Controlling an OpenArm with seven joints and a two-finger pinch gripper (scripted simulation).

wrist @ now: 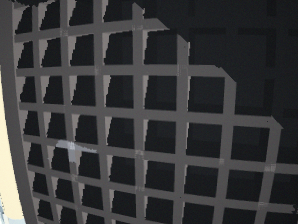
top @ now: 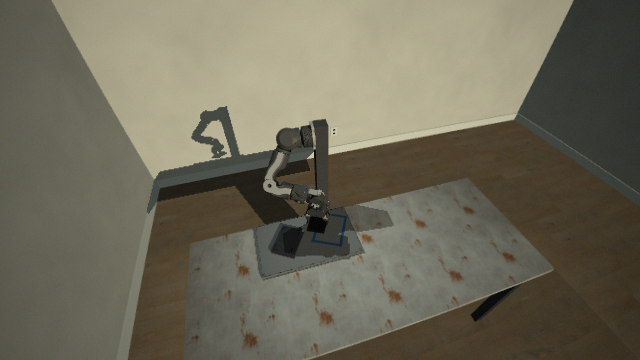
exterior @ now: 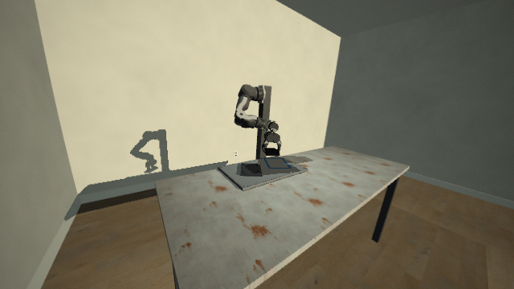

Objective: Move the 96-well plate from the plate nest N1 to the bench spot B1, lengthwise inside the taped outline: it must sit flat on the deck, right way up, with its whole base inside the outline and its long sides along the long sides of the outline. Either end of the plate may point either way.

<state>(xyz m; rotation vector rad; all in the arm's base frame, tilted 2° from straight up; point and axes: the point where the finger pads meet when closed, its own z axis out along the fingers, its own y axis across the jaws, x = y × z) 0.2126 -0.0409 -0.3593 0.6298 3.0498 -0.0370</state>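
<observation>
The small white label is 2 cm behind my hand, 8 cm to the right of it and 8 cm below it. Also, from my hand: dark 96-well plate right at my hand; then dark plate nest 2 cm ahead, 16 cm to the right, 9 cm below.
</observation>
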